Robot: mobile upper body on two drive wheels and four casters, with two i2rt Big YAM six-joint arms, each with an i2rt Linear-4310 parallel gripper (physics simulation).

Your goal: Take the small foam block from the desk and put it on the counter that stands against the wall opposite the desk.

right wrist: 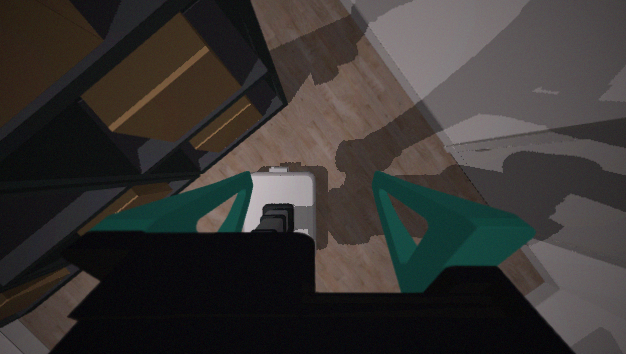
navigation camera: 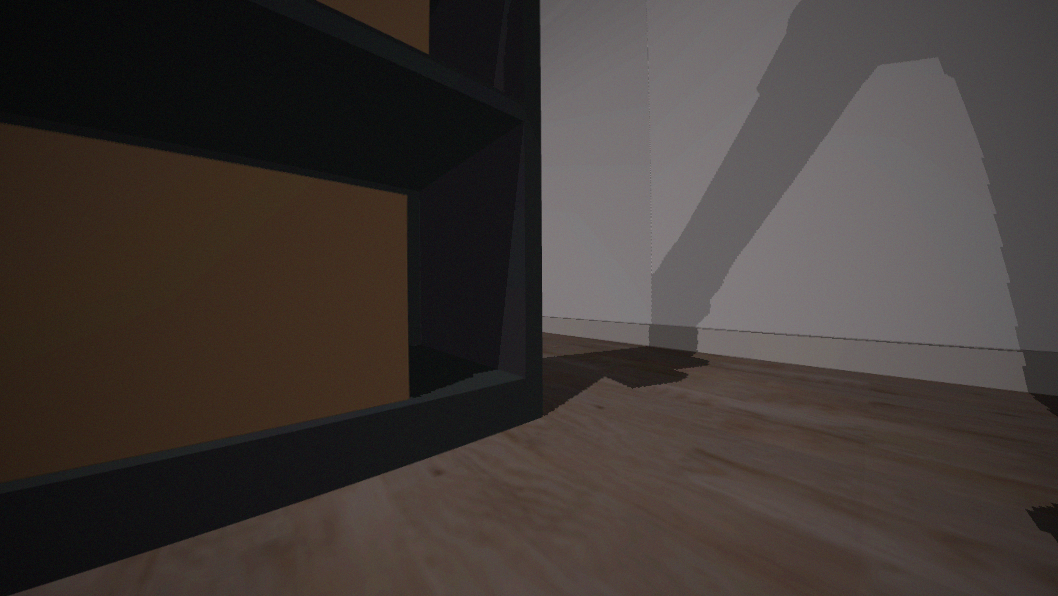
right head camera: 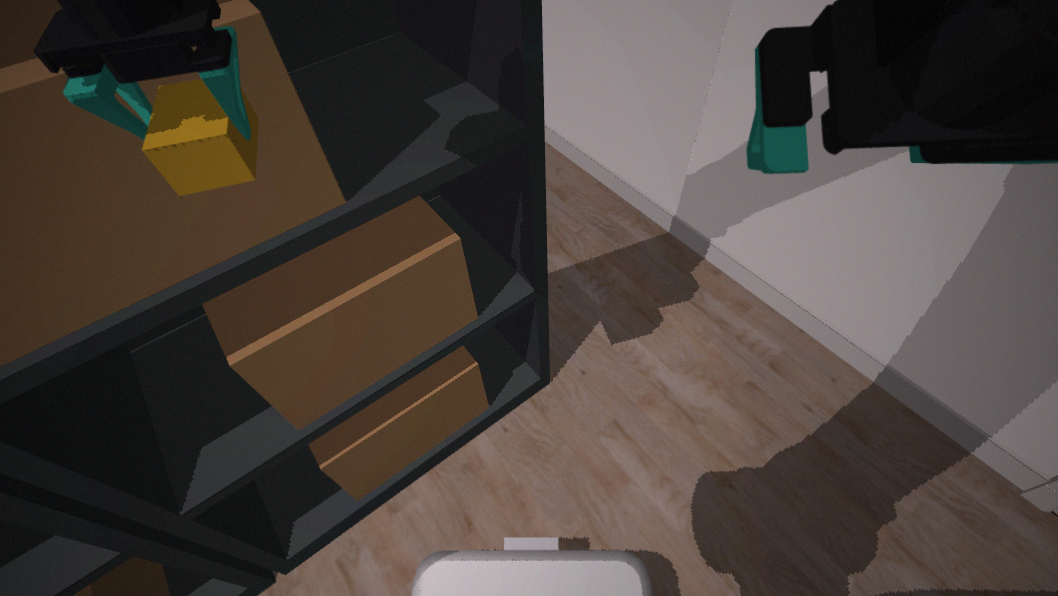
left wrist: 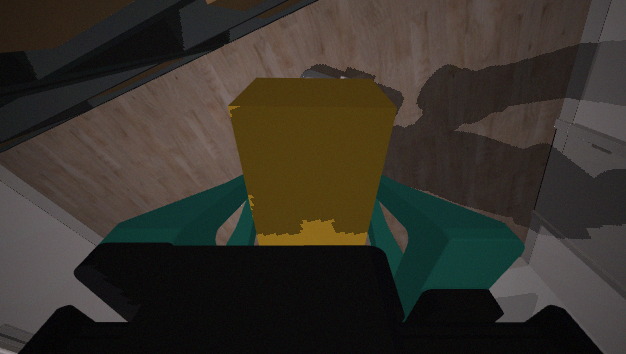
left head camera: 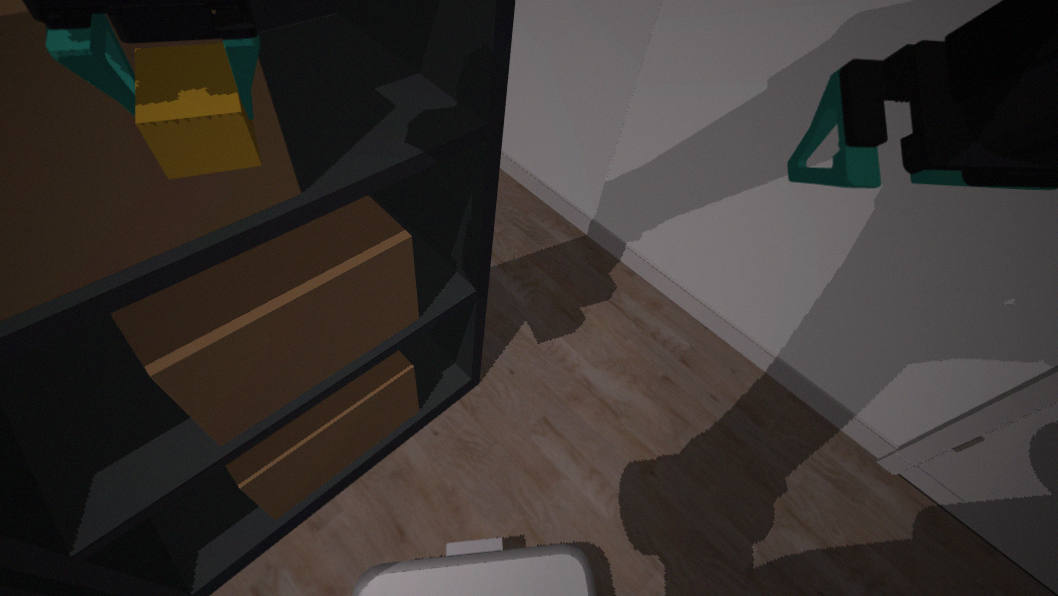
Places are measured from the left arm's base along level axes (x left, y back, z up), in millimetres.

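Pixels of known places: left gripper, fingertip midpoint: (right head camera: pixel 210 143) (left wrist: pixel 312 176) (left head camera: pixel 203 120); right gripper, fingertip midpoint: (right wrist: pixel 312 177) (right head camera: pixel 829 155) (left head camera: pixel 851 173).
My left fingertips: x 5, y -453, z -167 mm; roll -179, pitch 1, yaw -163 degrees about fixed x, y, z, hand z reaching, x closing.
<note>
Ahead of a thing's pixels: the offset from my left fingertips to its top centre. "spot": to the spot under its first point.
The small foam block, yellow, @(dx +2, dy -6, dz +30 mm) (left head camera: pixel 211 148) (right head camera: pixel 199 166) (left wrist: pixel 312 150) is held between the teal fingers of my left gripper (left head camera: pixel 192 114) (right head camera: pixel 195 136) (left wrist: pixel 312 176). The left gripper is shut on it, and the block's lower end sticks out past the fingertips. In both head views they appear at the upper left, in front of a shelf unit. My right gripper (left head camera: pixel 895 177) (right head camera: pixel 851 159) (right wrist: pixel 312 177) is open and empty, with its fingers wide apart, at the upper right of the head views. The desk and the counter cannot be made out in these views.
A dark shelf unit (left head camera: pixel 222 240) (right head camera: pixel 538 296) (navigation camera: pixel 533 222) with brown boxes @(spot: dx +25, dy -202, dz -519 mm) (left head camera: pixel 333 310) (right head camera: pixel 377 318) (navigation camera: pixel 207 318) stands close at the left. A white wall (left head camera: pixel 710 259) (navigation camera: pixel 851 259) runs along the right. A white panel with a small handle @(spot: dx -1604, dy -5, dz -952 mm) (left head camera: pixel 967 444) is at the right edge. My white base (left head camera: pixel 481 577) (right head camera: pixel 529 581) shows below.
</note>
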